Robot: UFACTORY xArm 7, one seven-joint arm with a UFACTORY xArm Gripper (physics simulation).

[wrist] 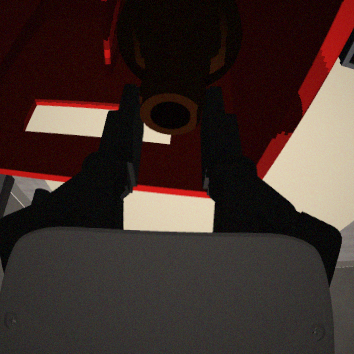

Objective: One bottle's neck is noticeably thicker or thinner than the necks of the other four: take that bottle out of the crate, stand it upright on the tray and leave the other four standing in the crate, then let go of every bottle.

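Places are measured from the arm's base along level axes (x ahead, y left, z up), in centimetres.
Pixels of known places: gripper, between the fingertips: (172, 106).
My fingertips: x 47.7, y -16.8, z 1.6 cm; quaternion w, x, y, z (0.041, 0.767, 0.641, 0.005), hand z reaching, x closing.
Behind a point stands the place of what it marks.
A dark brown bottle (180, 40) {y -16.1, x 45.1, z -0.2 cm} is at the top middle of the wrist view, with its round open mouth toward the camera. My gripper (172, 106) {y -16.8, x 47.7, z 1.6 cm} is shut on this bottle's neck, one black finger on each side just below the mouth. The red crate (280, 150) {y -11.9, x 47.6, z 4.5 cm} surrounds the bottle in the view; its inside is in deep shadow. The bottle's base is hidden behind its own body, so its height over the crate floor cannot be told. The other four bottles do not show, so the necks cannot be compared. The tray cannot be made out for certain.
A short red divider end (107, 52) {y -21.3, x 47.3, z -3.6 cm} stands left of the bottle. A pale opening shows in the crate at the left. The pale table surface (310, 145) {y -1.7, x 70.8, z -13.0 cm} lies outside the crate at the right. The corner of a blue-grey object (348, 61) {y -1.5, x 53.7, z -10.5 cm} shows at the upper right edge.
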